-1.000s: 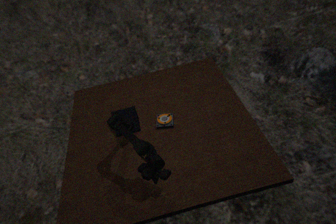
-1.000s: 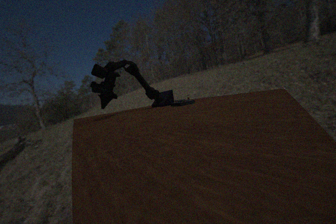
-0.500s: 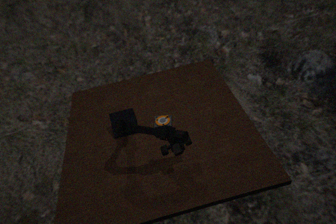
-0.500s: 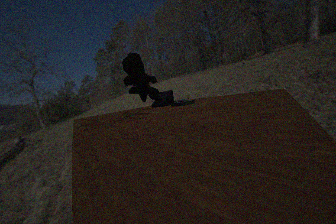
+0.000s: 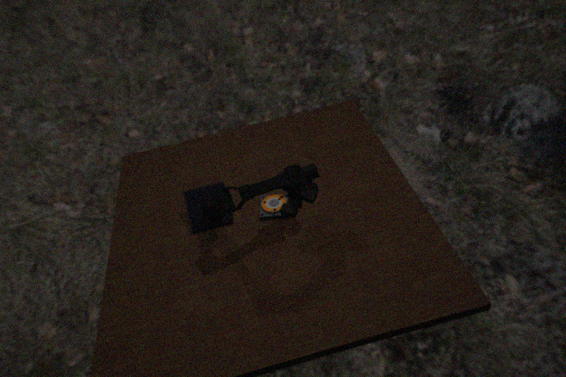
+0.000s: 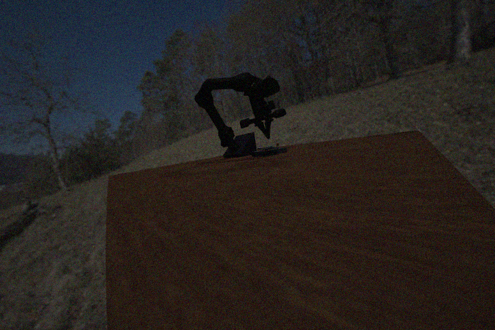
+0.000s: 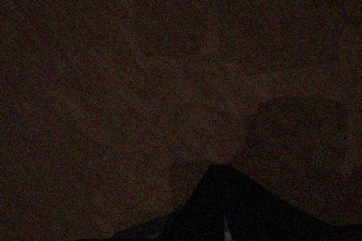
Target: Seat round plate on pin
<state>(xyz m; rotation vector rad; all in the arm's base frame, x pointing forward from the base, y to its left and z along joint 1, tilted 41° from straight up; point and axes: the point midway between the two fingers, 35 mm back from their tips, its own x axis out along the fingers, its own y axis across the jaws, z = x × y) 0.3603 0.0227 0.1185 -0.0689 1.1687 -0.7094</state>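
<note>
The base lies 110 mm behind my gripper tip, 80 mm to the left of it and 50 mm below it.
</note>
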